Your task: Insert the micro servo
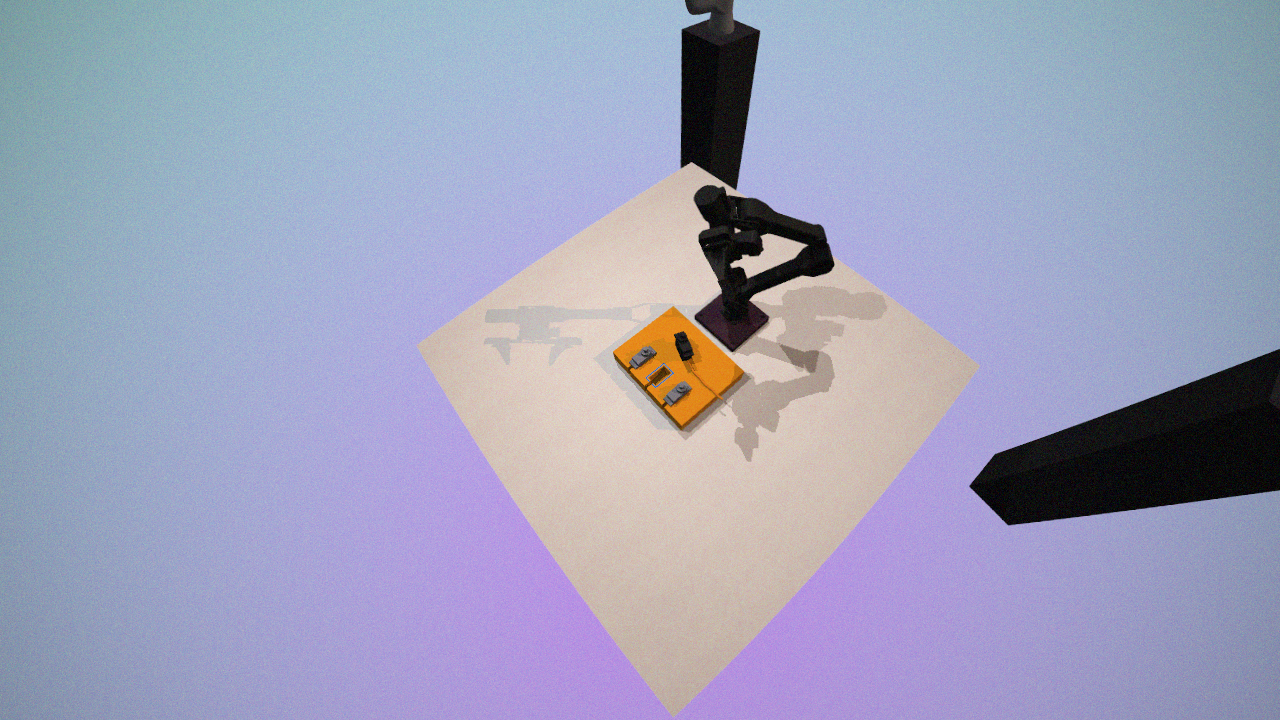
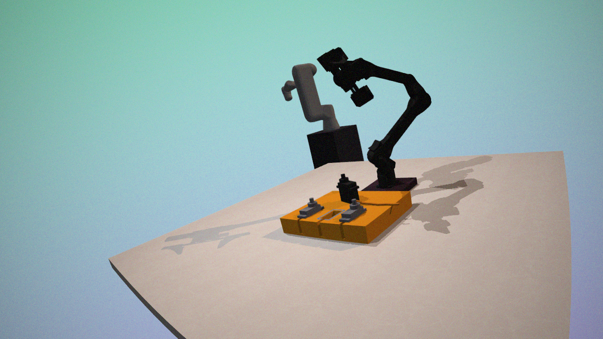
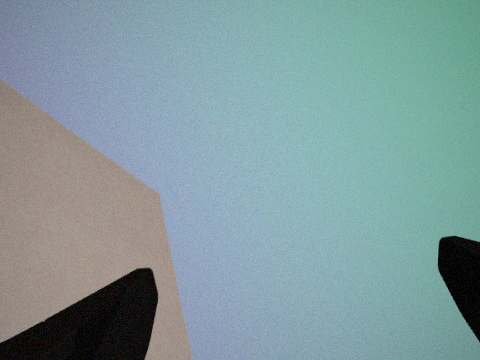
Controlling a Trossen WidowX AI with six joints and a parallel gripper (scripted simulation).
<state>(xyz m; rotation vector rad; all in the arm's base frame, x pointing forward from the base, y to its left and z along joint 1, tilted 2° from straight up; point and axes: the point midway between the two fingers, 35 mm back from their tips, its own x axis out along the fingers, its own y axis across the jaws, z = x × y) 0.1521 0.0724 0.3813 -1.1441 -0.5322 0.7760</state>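
Now: gripper tip 3 cm short of the orange deck, 8 cm to the left of it and 37 cm above it.
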